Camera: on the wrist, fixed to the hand. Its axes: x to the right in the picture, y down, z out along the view.
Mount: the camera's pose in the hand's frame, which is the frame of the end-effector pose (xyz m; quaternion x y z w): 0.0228 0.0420 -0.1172 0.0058 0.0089 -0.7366 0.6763
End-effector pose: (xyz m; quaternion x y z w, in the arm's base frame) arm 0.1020 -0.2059 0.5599 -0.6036 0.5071 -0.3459 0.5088
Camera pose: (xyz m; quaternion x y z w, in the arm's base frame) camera -0.0127 -0.2574 0.5456 -0.7757 -0.0991 -0.6170 0.0883
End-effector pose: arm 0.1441 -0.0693 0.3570 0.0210 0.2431 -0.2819 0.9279
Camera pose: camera 0.1315 -0.0251 0.2391 -0.1570 0.1865 -0.8753 0.4176
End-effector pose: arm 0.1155 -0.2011 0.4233 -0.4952 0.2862 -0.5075 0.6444
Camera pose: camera 0.0362 -0.2635 0.3468 -0.5375 -0.1684 -0.8239 0.0623
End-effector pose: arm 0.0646 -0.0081 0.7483 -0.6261 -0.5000 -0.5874 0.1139
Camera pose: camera 0.0193 -0.1023 0.8196 0.0492 0.8017 0.4838 0.3476
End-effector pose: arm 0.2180 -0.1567 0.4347 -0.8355 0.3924 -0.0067 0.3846
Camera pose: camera 0.1698 -0.2631 0.4834 -0.8518 -0.3467 -0.2975 0.2565
